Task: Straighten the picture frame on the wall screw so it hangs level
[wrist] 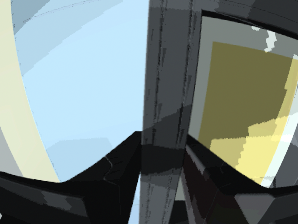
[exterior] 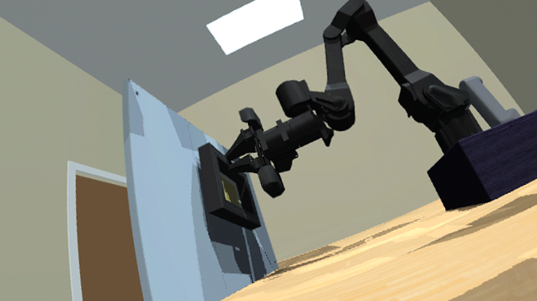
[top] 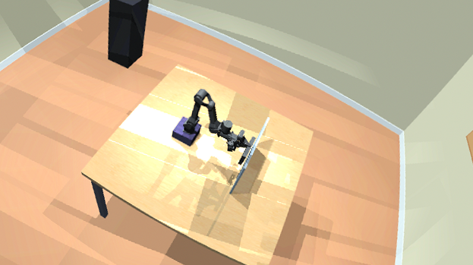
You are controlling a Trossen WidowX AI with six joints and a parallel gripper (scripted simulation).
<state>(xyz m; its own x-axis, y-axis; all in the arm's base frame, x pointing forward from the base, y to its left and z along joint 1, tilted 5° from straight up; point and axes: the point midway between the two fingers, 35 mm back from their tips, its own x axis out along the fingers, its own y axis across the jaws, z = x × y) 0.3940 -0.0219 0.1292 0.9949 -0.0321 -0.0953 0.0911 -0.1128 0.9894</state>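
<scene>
Right now my gripper tip is 50 mm above the picture frame. The rest, counted from my gripper tip: wall panel: 20 mm ahead, 70 mm below.
</scene>
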